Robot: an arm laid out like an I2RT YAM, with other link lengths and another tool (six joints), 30 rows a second.
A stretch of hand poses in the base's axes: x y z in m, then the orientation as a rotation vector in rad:
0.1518 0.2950 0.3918 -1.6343 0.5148 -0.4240
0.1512 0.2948 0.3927 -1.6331 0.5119 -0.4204
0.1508 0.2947 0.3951 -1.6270 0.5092 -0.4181
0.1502 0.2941 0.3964 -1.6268 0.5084 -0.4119
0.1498 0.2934 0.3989 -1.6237 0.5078 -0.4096
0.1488 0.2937 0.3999 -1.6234 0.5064 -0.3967
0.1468 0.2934 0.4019 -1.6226 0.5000 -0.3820
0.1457 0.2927 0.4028 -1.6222 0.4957 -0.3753
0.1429 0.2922 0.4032 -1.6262 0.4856 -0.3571
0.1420 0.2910 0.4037 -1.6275 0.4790 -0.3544
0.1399 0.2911 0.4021 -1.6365 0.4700 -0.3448
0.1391 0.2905 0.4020 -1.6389 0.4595 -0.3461
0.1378 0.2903 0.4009 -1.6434 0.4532 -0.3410
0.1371 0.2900 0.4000 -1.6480 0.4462 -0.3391
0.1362 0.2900 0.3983 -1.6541 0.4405 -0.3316
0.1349 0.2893 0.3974 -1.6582 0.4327 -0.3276
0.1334 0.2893 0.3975 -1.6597 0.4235 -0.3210
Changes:
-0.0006 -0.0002 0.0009 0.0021 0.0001 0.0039
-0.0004 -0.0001 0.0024 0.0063 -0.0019 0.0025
-0.0006 -0.0006 0.0013 0.0020 0.0032 0.0041
-0.0004 -0.0007 0.0025 0.0036 0.0002 0.0014
-0.0010 0.0003 0.0010 0.0040 0.0068 0.0084
-0.0020 -0.0003 0.0020 0.0047 0.0047 0.0127
-0.0011 -0.0007 0.0009 0.0021 0.0013 0.0067
-0.0028 -0.0005 0.0004 0.0009 0.0059 0.0177
-0.0009 -0.0012 0.0005 -0.0007 -0.0020 0.0060
-0.0021 0.0001 -0.0016 -0.0062 0.0026 0.0124
-0.0008 -0.0006 -0.0001 -0.0029 -0.0065 0.0064
-0.0013 -0.0002 -0.0011 -0.0031 0.0004 0.0075
-0.0007 -0.0003 -0.0009 -0.0041 -0.0019 0.0061
-0.0009 0.0000 -0.0017 -0.0041 0.0027 0.0087
-0.0013 -0.0007 -0.0009 -0.0031 -0.0012 0.0078
-0.0015 0.0000 0.0001 -0.0001 -0.0010 0.0100

